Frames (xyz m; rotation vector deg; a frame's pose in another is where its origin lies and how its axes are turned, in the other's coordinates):
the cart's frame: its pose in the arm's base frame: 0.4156 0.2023 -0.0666 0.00 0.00 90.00
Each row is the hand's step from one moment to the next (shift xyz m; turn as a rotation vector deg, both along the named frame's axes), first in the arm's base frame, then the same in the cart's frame.
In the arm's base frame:
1: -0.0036 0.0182 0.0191 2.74 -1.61 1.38
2: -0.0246 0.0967 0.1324 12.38 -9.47 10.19
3: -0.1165 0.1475 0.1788 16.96 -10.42 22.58
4: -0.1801 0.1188 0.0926 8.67 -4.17 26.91
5: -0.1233 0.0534 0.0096 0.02 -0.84 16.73
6: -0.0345 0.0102 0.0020 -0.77 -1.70 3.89
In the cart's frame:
1: 0.0182 0.0036 0.0191 -1.61 -2.74 1.38
2: 0.0967 0.0246 0.1324 -9.47 -12.38 10.19
3: 0.1475 0.1165 0.1788 -10.42 -16.96 22.58
4: 0.1188 0.1801 0.0926 -4.17 -8.67 26.91
5: 0.0534 0.1233 0.0096 -0.84 -0.02 16.73
6: 0.0102 0.0345 0.0020 -1.70 0.77 3.89

